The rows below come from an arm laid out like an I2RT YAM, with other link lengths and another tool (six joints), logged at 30 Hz.
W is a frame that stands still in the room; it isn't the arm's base.
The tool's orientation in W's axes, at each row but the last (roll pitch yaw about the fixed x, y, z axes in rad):
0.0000 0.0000 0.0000
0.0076 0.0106 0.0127
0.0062 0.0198 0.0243
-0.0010 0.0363 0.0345
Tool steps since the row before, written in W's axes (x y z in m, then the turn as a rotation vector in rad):
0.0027 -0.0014 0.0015 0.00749 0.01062 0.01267
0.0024 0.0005 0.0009 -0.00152 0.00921 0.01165
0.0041 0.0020 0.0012 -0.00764 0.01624 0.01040
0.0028 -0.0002 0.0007 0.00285 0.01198 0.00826
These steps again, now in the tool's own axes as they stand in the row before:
0.0027 -0.0014 0.0015 0.00749 0.01062 0.01267
0.0024 0.0005 0.0009 -0.00153 0.00932 0.01156
0.0041 0.0019 0.0013 -0.00745 0.01648 0.01015
0.0028 -0.0003 0.0008 0.00296 0.01187 0.00838

